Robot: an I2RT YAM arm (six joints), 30 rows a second.
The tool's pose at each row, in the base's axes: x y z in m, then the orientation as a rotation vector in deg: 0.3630, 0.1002, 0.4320, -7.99, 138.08, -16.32; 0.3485, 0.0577, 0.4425, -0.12, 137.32, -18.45; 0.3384, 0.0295, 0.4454, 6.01, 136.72, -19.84; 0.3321, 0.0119, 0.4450, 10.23, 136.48, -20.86; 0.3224, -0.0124, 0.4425, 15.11, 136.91, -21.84; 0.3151, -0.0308, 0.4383, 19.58, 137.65, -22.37; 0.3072, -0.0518, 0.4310, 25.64, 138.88, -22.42; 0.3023, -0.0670, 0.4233, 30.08, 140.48, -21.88; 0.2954, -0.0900, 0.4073, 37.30, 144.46, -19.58; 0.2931, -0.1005, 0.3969, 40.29, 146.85, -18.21; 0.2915, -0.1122, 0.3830, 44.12, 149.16, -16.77; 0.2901, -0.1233, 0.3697, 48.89, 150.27, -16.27
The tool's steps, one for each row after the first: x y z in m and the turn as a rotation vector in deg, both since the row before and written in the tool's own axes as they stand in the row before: 0.0117, -0.0434, -0.0102, 3.75, 0.03, 5.12; 0.0082, -0.0289, -0.0022, 2.74, 0.23, 4.05; 0.0053, -0.0179, 0.0011, 1.92, 0.45, 2.73; 0.0082, -0.0248, 0.0031, 2.04, 1.33, 3.07; 0.0066, -0.0185, 0.0048, 1.59, 1.64, 2.80; 0.0077, -0.0207, 0.0084, 1.66, 2.58, 3.85; 0.0052, -0.0144, 0.0090, 0.82, 2.67, 2.73; 0.0084, -0.0210, 0.0179, 0.43, 5.86, 4.23; 0.0033, -0.0090, 0.0115, -0.01, 3.21, 1.55; 0.0031, -0.0093, 0.0154, 0.16, 3.43, 2.07; 0.0017, -0.0088, 0.0149, 0.86, 2.58, 2.79
